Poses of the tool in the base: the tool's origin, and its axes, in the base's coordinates. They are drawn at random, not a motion.
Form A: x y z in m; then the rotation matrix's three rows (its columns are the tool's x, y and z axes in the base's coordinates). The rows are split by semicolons.
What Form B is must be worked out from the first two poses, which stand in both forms.
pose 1, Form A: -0.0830, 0.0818, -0.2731; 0.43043, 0.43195, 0.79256; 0.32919, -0.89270, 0.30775; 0.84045, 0.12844, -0.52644
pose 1, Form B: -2.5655, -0.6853, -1.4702, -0.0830, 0.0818, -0.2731
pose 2, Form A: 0.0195, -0.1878, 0.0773; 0.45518, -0.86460, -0.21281; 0.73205, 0.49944, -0.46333; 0.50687, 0.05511, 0.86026
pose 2, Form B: 0.3267, -0.4536, 1.0063, 0.0195, -0.1878, 0.0773
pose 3, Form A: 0.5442, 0.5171, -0.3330; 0.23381, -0.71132, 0.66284; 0.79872, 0.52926, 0.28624; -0.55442, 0.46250, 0.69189
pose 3, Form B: 0.1214, 0.8383, 1.0400, 0.5442, 0.5171, -0.3330
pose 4, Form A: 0.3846, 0.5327, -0.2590; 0.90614, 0.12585, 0.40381; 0.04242, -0.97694, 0.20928; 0.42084, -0.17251, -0.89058
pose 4, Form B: -2.8741, -0.1282, -0.6281, 0.3846, 0.5327, -0.2590
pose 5, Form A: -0.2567, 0.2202, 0.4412; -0.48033, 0.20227, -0.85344; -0.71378, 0.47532, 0.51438; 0.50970, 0.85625, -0.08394
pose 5, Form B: 0.4374, -1.7443, -1.1722, -0.2567, 0.2202, 0.4412
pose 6, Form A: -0.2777, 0.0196, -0.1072; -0.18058, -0.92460, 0.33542; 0.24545, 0.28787, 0.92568; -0.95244, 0.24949, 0.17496
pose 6, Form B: -0.7019, 1.3369, 1.2146, -0.2777, 0.0196, -0.1072
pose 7, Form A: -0.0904, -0.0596, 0.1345; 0.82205, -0.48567, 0.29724; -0.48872, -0.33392, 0.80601; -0.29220, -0.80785, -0.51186
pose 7, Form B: -1.9802, 0.7232, -0.0037, -0.0904, -0.0596, 0.1345
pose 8, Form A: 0.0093, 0.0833, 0.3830; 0.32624, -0.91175, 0.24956; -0.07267, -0.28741, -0.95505; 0.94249, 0.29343, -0.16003
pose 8, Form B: 1.6327, -0.9062, 1.0973, 0.0093, 0.0833, 0.3830
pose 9, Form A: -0.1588, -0.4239, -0.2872; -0.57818, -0.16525, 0.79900; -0.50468, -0.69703, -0.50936; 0.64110, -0.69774, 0.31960
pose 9, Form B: -1.3173, 1.1041, -2.3735, -0.1588, -0.4239, -0.2872
